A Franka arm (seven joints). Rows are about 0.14 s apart.
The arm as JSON. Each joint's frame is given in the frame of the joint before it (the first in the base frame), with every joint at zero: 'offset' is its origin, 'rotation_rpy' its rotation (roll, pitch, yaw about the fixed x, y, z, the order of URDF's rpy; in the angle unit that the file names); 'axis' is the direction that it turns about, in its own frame. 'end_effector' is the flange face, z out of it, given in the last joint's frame.
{
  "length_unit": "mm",
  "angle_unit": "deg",
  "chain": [
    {
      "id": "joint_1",
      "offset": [
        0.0,
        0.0,
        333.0
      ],
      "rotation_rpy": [
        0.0,
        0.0,
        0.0
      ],
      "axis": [
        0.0,
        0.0,
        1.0
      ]
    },
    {
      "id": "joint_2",
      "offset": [
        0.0,
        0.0,
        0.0
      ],
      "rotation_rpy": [
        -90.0,
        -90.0,
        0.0
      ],
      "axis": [
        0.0,
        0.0,
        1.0
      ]
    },
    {
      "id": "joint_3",
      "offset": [
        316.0,
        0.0,
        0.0
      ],
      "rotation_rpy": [
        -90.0,
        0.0,
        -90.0
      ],
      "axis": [
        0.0,
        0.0,
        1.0
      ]
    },
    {
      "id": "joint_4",
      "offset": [
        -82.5,
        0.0,
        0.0
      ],
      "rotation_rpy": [
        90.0,
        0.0,
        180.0
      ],
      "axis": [
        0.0,
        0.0,
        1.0
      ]
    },
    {
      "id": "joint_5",
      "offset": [
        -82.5,
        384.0,
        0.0
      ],
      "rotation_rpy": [
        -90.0,
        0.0,
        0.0
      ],
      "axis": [
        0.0,
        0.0,
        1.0
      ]
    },
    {
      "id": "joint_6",
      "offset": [
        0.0,
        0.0,
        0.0
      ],
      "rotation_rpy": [
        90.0,
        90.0,
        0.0
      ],
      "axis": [
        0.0,
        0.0,
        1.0
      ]
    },
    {
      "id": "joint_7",
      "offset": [
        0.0,
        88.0,
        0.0
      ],
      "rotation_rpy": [
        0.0,
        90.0,
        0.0
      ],
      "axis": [
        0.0,
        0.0,
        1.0
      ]
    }
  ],
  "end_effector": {
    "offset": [
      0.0,
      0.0,
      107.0
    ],
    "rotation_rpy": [
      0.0,
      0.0,
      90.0
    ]
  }
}
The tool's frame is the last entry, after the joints.
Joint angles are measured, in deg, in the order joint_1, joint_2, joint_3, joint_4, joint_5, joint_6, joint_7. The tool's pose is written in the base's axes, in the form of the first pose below.
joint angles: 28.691, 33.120, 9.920, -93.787, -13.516, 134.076, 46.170
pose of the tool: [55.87 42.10 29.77], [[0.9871 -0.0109 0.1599], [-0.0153 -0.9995 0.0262], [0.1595 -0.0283 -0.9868]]
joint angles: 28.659, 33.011, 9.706, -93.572, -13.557, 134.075, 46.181
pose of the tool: [56.12 41.93 30.06], [[0.9860 -0.0145 0.1659], [-0.0192 -0.9995 0.0265], [0.1654 -0.0293 -0.9858]]
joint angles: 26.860, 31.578, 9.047, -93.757, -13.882, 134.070, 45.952
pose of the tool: [57.79 39.56 31.58], [[0.9803 -0.0473 0.1916], [-0.0522 -0.9984 0.0205], [0.1904 -0.0301 -0.9813]]
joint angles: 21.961, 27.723, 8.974, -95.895, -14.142, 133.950, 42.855
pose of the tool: [60.17 34.08 34.45], [[0.9720 -0.0750 0.2227], [-0.0784 -0.9969 0.0065], [0.2216 -0.0238 -0.9749]]
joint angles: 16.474, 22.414, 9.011, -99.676, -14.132, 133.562, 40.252
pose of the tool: [61.41 27.66 37.53], [[0.9618 -0.1220 0.2449], [-0.1213 -0.9925 -0.0181], [0.2453 -0.0123 -0.9694]]
